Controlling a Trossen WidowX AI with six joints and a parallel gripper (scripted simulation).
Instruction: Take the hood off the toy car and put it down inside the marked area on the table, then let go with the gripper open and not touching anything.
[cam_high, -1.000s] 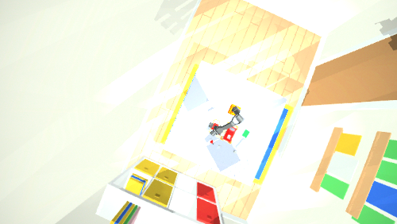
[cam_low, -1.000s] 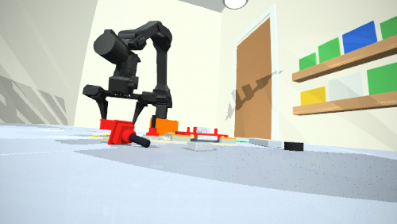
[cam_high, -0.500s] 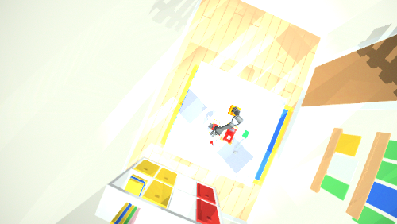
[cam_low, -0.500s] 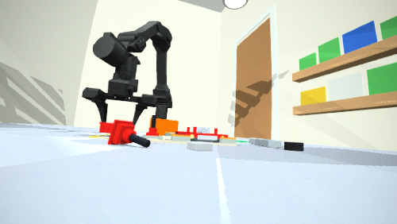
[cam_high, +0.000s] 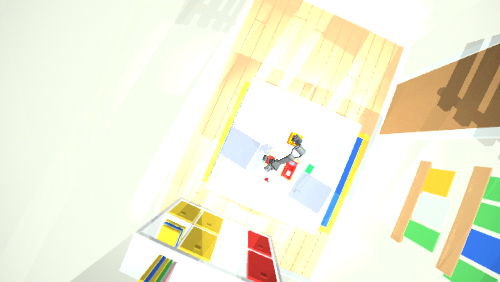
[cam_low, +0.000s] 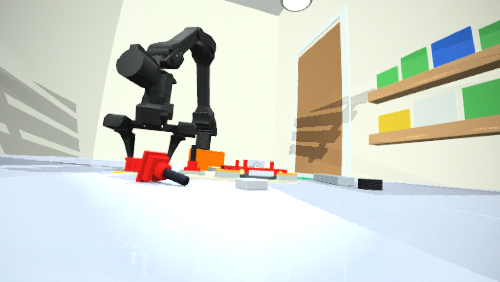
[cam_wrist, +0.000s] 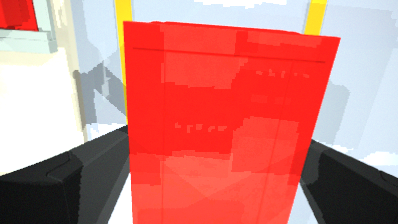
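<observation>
Now: the red hood 10 mm above my gripper tip. From my gripper tip the other things lie so: green piece (430 mm to the left, 70 mm behind, 10 mm below); then grey bar (410 mm to the left, 90 mm ahead).
</observation>
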